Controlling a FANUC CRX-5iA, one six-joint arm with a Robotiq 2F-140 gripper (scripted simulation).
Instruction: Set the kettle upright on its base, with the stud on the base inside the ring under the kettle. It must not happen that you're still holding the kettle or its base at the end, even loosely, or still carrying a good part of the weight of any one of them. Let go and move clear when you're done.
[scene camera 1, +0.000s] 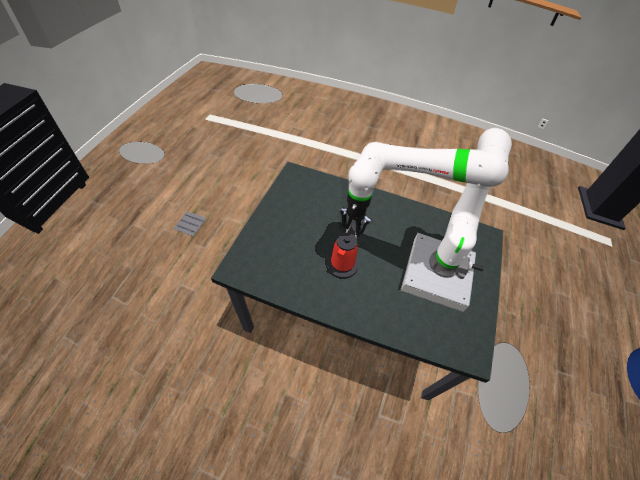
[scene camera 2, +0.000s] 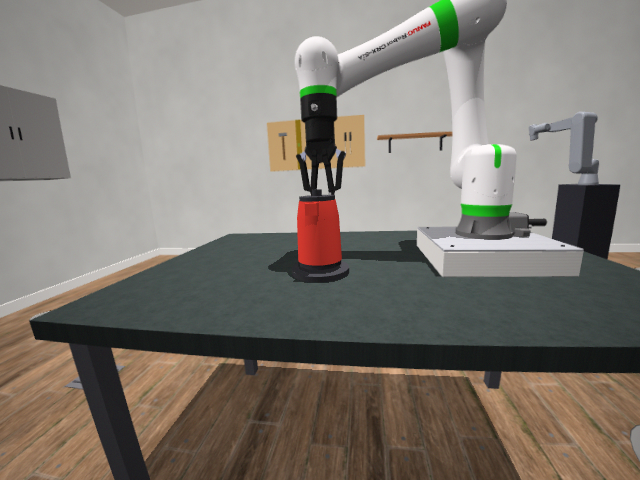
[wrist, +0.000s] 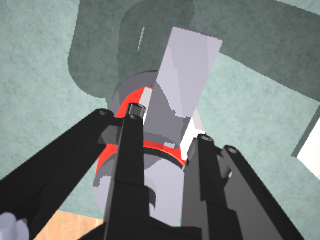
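Observation:
The gripper (wrist: 165, 106) shares the scene with a red kettle (scene camera 2: 319, 244). There is a round dark base as well, visible both at (scene camera 2: 317, 276) and at (wrist: 146, 78).

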